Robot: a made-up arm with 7 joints.
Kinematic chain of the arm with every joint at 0, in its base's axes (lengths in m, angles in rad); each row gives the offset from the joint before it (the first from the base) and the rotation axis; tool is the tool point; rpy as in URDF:
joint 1: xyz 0 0 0.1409 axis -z
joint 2: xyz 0 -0.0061 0.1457 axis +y
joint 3: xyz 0 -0.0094 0.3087 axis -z
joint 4: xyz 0 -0.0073 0.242 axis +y
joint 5: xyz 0 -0.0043 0.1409 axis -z
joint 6: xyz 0 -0.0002 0.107 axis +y
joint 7: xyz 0 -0.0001 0.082 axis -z
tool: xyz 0 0 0 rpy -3.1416 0 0
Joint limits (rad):
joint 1: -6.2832..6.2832
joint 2: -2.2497..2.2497
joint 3: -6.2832..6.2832
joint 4: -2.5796..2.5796
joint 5: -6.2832..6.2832
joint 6: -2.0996..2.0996
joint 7: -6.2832..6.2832
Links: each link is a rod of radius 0.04 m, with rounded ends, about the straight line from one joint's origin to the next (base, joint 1, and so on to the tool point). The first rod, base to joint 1, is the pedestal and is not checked.
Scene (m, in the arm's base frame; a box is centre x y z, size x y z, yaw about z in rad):
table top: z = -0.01
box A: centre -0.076 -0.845 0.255 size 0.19 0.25 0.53 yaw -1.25
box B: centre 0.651 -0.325 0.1 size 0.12 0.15 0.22 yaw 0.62
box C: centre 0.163 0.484 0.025 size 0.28 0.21 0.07 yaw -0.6
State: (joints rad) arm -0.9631 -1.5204 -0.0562 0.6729 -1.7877 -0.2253 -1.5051
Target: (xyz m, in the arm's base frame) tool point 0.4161 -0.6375 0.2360
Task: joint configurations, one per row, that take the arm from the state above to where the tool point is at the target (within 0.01 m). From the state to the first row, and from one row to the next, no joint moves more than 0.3 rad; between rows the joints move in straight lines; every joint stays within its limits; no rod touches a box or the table.
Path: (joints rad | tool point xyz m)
1: -1.2321 -1.4921 -0.1928 0.8266 -1.8832 -0.2187 -1.6329 | -0.2515 -0.7033 0.5923
2: -1.5011 -1.4638 -0.3295 0.9802 -1.9788 -0.2121 -1.7607 | -0.0963 -0.6894 0.6332
3: -1.7701 -1.4356 -0.4661 1.1339 -2.0743 -0.2055 -1.8886 | 0.0318 -0.6444 0.6565
4: -2.0391 -1.4073 -0.6027 1.2875 -2.1698 -0.1989 -2.0164 | 0.1331 -0.5827 0.6619
5: -2.3080 -1.3790 -0.7394 1.4412 -2.2653 -0.1923 -2.1442 | 0.2129 -0.5134 0.6504
6: -2.2181 -1.5307 -0.4681 1.3450 -2.1522 -0.2427 -1.9844 | 0.2787 -0.5424 0.6106
7: -2.1281 -1.6824 -0.1968 1.2488 -2.0390 -0.2932 -1.8247 | 0.3451 -0.5797 0.5264
8: -2.0381 -1.8341 0.0745 1.1527 -1.9258 -0.3437 -1.6649 | 0.3950 -0.6160 0.3985
9: -1.9482 -1.9857 0.3458 1.0565 -1.8127 -0.3942 -1.5051 | 0.4161 -0.6375 0.2360

